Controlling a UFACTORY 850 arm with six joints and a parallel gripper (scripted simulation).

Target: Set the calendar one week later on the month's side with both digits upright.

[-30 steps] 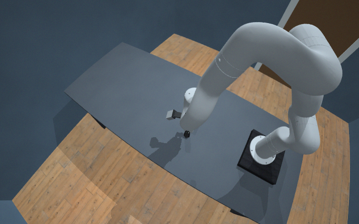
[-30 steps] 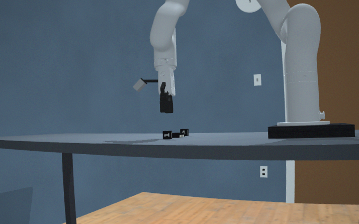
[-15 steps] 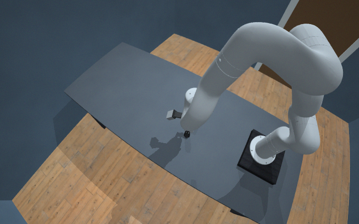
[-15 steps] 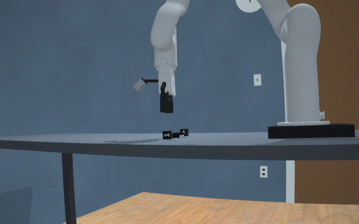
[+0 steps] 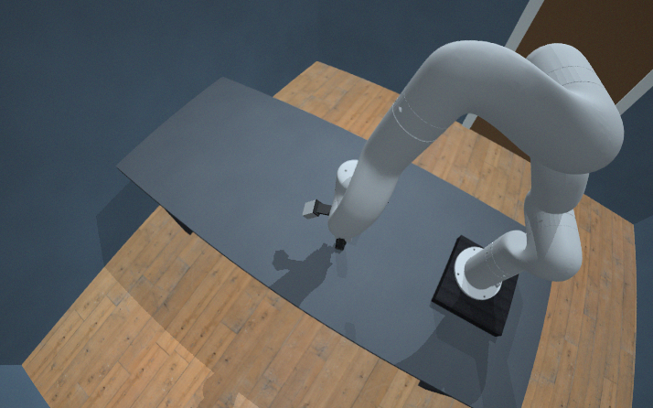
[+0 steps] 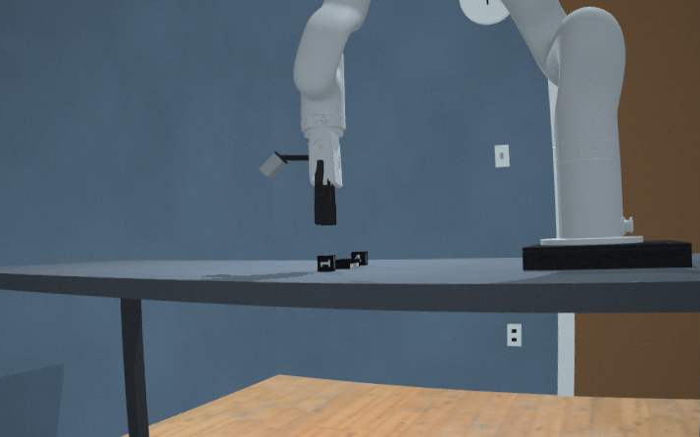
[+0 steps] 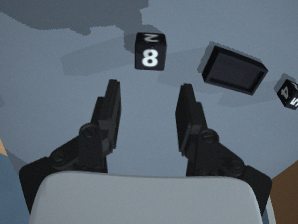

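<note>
The calendar cube lies 9 cm below my hand. The rest, counted from my hand: black tray 3 cm ahead, 10 cm to the right, 10 cm below.
</note>
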